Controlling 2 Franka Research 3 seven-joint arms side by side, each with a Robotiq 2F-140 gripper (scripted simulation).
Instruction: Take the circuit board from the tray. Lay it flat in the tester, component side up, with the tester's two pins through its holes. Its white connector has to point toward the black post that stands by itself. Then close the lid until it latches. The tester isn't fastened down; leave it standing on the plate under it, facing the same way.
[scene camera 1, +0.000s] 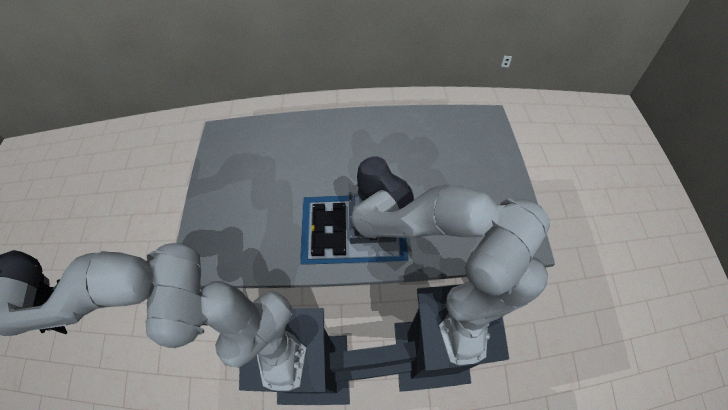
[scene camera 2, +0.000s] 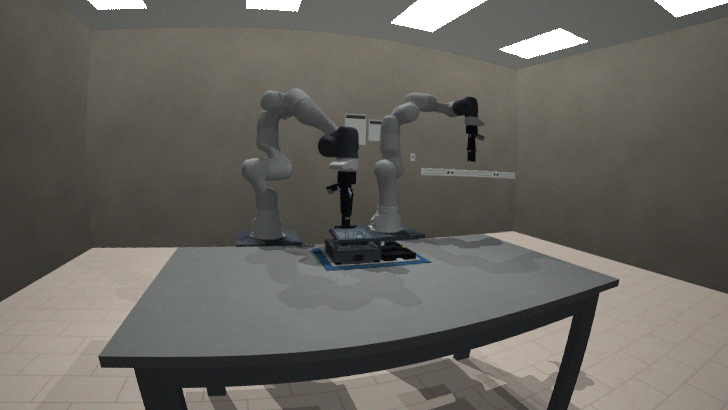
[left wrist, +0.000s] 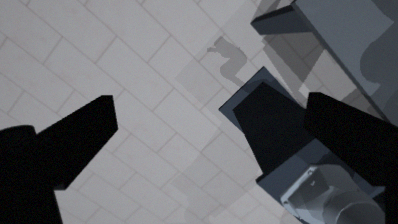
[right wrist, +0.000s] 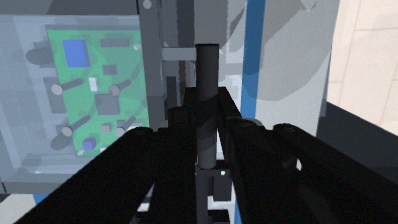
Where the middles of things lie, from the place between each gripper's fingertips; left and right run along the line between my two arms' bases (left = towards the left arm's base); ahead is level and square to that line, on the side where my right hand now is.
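Scene:
From my right hand: clear lid (right wrist: 81, 81), 20 mm below, 90 mm ahead, 10 mm to the right; black tray (scene camera 1: 320, 218), 100 mm below, 90 mm ahead, 160 mm to the left.
From my left hand: black tray, 390 mm below, 410 mm ahead, 780 mm to the right; clear lid, 320 mm below, 400 mm ahead, 950 mm to the right.

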